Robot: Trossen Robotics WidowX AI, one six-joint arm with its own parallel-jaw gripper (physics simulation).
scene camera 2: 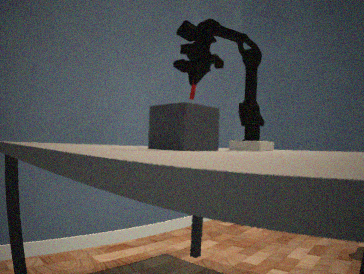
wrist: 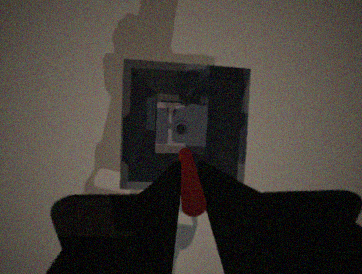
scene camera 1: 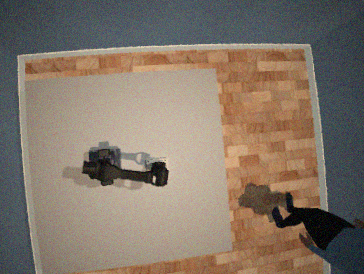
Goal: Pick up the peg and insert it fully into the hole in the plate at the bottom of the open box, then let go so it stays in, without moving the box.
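Pixels of known places: gripper, fingertip midpoint: point(scene camera 2: 192, 84) point(wrist: 189, 166); arm's base at its link origin: point(scene camera 2: 252, 141).
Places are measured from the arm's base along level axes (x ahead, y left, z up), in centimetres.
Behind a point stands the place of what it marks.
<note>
The grey open box point(scene camera 2: 185, 127) {z 2.7, x 40.6, y 7.0 cm} point(wrist: 126, 110) {z 10.0, x 35.0, y 5.8 cm} stands on the table; in scene camera 1 the arm largely covers it. In the wrist view the light plate point(wrist: 197, 117) {z 2.0, x 36.5, y -4.3 cm} at its bottom shows a dark round hole point(wrist: 181, 128) under mixed light and shadow. My gripper point(scene camera 2: 193, 82) {z 17.8, x 31.0, y -1.7 cm} point(wrist: 189, 166) {z 17.8, x 31.0, y -1.7 cm} is shut on the red peg point(scene camera 2: 192, 92) {z 15.1, x 31.3, y -1.4 cm} point(wrist: 194, 200) {z 21.0, x 29.9, y -1.7 cm}, above the box. The peg points down with a slight tilt, its lower end a little above rim height in scene camera 2. In the wrist view its far end appears just below the plate's lower edge, below the hole.
The arm point(scene camera 1: 132, 173) {z 44.2, x 12.8, y -1.8 cm} point(scene camera 2: 252, 75) {z 26.5, x 2.2, y 1.9 cm} reaches over the box from its white base point(scene camera 2: 250, 145) {z -1.8, x 8.0, y 5.3 cm}, which stands close beside the box on the table point(scene camera 1: 175, 110) {z -3.8, x -8.1, y -38.4 cm} point(scene camera 2: 280, 162) {z -3.8, x 63.3, y 53.4 cm}. A person point(scene camera 1: 320, 225) is on the wooden floor beyond the table's edge. Arm shadows fall across the table and box.
</note>
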